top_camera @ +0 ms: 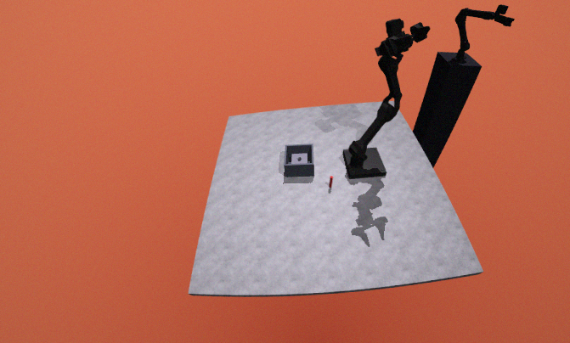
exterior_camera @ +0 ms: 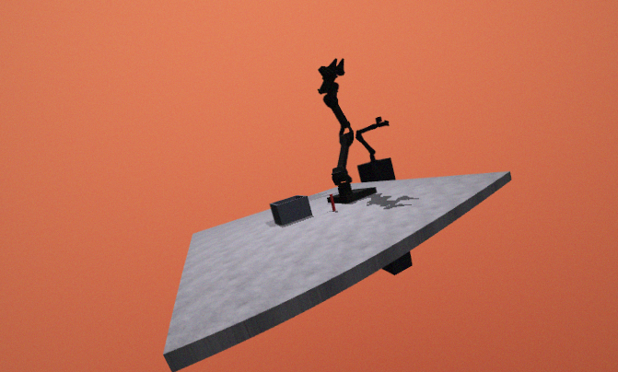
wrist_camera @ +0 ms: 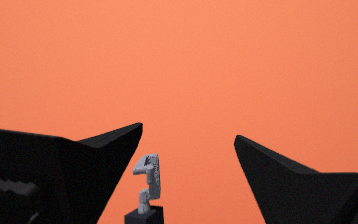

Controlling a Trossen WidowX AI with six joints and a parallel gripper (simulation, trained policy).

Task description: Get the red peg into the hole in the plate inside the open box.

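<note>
Right now my gripper tip is 28 cm short of the red peg, 5 cm to the right of it and 72 cm above it. Also, from my gripper tip: dark box 45 cm ahead, 10 cm to the right, 73 cm below; then light plate 45 cm ahead, 10 cm to the right, 71 cm below.
</note>
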